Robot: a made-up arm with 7 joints.
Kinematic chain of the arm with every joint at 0, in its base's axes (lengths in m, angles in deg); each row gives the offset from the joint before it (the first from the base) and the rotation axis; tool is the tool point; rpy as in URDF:
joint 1: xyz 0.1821 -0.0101 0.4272 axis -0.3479 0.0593 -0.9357
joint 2: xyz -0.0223 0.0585 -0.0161 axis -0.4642 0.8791 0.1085
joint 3: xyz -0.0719 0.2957 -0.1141 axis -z
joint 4: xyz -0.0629 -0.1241 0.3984 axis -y
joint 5: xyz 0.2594 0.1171 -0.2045 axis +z
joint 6: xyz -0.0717 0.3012 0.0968 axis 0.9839 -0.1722 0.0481
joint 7: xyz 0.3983 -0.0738 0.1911 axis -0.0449 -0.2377 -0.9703
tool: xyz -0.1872 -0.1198 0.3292 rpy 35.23 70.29 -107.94
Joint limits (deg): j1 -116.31..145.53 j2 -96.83..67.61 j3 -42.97..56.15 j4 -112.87..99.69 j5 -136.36..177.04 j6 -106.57..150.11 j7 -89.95..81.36
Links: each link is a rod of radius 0.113 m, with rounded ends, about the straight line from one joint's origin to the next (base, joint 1, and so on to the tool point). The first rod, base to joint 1, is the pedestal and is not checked.
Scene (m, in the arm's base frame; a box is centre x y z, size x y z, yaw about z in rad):
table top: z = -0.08
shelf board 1: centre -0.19 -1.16 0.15 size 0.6 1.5 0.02 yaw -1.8
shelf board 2: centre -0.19 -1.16 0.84 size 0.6 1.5 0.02 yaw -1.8
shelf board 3: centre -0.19 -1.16 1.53 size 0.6 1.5 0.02 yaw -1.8
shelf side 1: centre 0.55 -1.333 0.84 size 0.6 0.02 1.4 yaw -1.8
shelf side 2: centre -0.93 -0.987 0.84 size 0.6 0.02 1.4 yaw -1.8
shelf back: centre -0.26 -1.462 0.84 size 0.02 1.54 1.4 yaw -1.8
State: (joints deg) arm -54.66 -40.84 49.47 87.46 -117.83 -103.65 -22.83
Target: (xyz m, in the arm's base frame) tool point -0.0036 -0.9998 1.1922
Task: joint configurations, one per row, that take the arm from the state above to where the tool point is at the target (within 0.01 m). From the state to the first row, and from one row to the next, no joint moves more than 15 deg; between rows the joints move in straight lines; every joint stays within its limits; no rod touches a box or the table.
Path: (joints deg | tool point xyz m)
1: -54.05 -35.38 44.39 73.52 -119.89 -104.07 -23.31 | -0.0194 -1.1111 0.5837
2: -53.44 -29.93 39.32 59.59 -121.94 -104.48 -23.79 | 0.2200 -1.0138 0.6414
3: -52.83 -24.47 34.24 45.65 -124.00 -104.90 -24.26 | 0.4207 -0.8694 0.6686
4: -52.22 -19.01 29.17 31.72 -126.06 -105.32 -24.74 | 0.5721 -0.7011 0.6572
5: -51.61 -13.56 24.09 17.78 -128.11 -105.74 -25.22 | 0.6706 -0.5333 0.6073
6: -51.00 -8.10 19.02 3.84 -130.17 -106.15 -25.70 | 0.7179 -0.3889 0.5272
7: -50.39 -2.65 13.94 -10.09 -132.22 -106.57 -26.18 | 0.7224 -0.2843 0.4314
8: -50.82 -4.97 18.26 3.16 -127.94 -106.57 -25.04 | 0.7511 -0.3343 0.5464
9: -51.26 -7.29 22.58 16.42 -123.67 -106.57 -23.91 | 0.7474 -0.4219 0.6782
10: -51.70 -9.61 26.90 29.67 -119.39 -106.57 -22.77 | 0.6993 -0.5400 0.8139
11: -52.14 -11.93 31.22 42.92 -115.11 -106.57 -21.64 | 0.5990 -0.6754 0.9411
12: -52.58 -14.25 35.54 56.18 -110.83 -106.57 -20.50 | 0.4443 -0.8104 1.0503
13: -53.02 -16.57 39.86 69.43 -106.55 -106.57 -19.37 | 0.2399 -0.9249 1.1348
14: -53.45 -18.89 44.18 82.68 -102.27 -106.57 -18.24 | -0.0036 -0.9998 1.1922

